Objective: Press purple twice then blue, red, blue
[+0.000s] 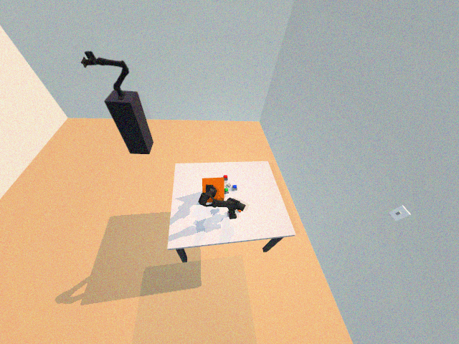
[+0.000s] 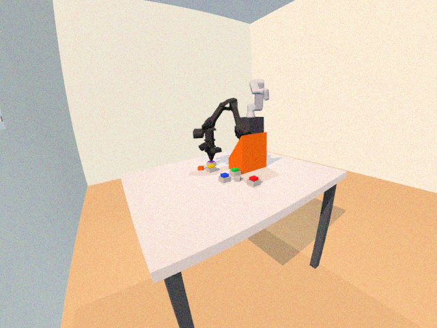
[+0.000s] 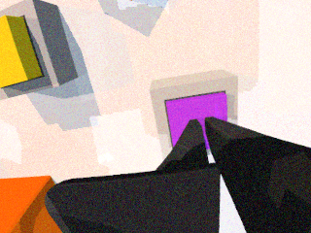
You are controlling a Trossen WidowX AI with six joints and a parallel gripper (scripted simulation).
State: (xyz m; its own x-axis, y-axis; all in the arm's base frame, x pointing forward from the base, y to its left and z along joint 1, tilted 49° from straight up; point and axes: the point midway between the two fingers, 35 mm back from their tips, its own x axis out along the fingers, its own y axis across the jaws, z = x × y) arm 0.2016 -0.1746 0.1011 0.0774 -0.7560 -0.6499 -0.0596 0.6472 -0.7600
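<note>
Right now the blue button is 7 cm ahead of my gripper tip and 28 cm to the left of it. Round my gripper tip: small orange block: 9 cm ahead, 4 cm to the left, 2 cm below; then yellow button: 5 cm ahead, 10 cm to the left; then purple button: 1 cm below.
</note>
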